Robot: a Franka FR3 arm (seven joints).
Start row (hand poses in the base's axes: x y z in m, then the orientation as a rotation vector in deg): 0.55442 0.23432 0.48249 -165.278 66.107 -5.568
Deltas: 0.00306 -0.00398 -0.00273 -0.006 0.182 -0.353; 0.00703 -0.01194 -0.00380 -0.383 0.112 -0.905; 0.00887 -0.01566 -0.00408 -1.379 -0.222 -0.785; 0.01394 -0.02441 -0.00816 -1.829 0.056 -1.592; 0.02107 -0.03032 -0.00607 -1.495 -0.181 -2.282; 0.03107 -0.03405 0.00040 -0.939 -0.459 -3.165; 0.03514 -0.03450 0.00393 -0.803 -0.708 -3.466; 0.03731 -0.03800 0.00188 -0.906 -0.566 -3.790; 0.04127 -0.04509 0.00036 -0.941 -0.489 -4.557
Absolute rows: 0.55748 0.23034 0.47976 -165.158 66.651 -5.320; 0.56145 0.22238 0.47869 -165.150 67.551 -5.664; 0.56329 0.21866 0.47841 -165.945 67.613 -6.749; 0.56836 0.20991 0.47433 -165.982 68.969 -6.647; 0.57549 0.20400 0.47642 -165.205 69.835 -6.801; 0.58549 0.20027 0.48289 -164.104 70.897 -6.881; 0.58956 0.19982 0.48642 -163.713 71.246 -7.162; 0.59173 0.19632 0.48437 -163.663 71.769 -7.030; 0.59569 0.18923 0.48285 -163.260 72.898 -6.961
